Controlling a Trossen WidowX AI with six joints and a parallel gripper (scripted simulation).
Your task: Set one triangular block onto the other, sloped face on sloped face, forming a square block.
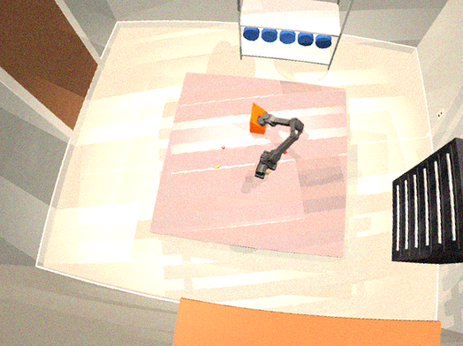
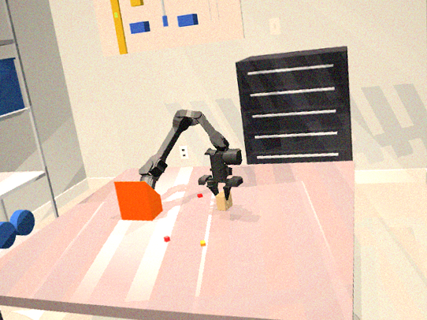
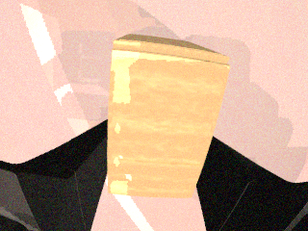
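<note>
My gripper tip is 10 mm to the left of the tan triangular block and 10 mm below it. Also, from my gripper tip: small yellow cube 50 mm ahead, 310 mm to the right, 40 mm below; small red cube 100 mm behind, 310 mm to the right, 30 mm below.
</note>
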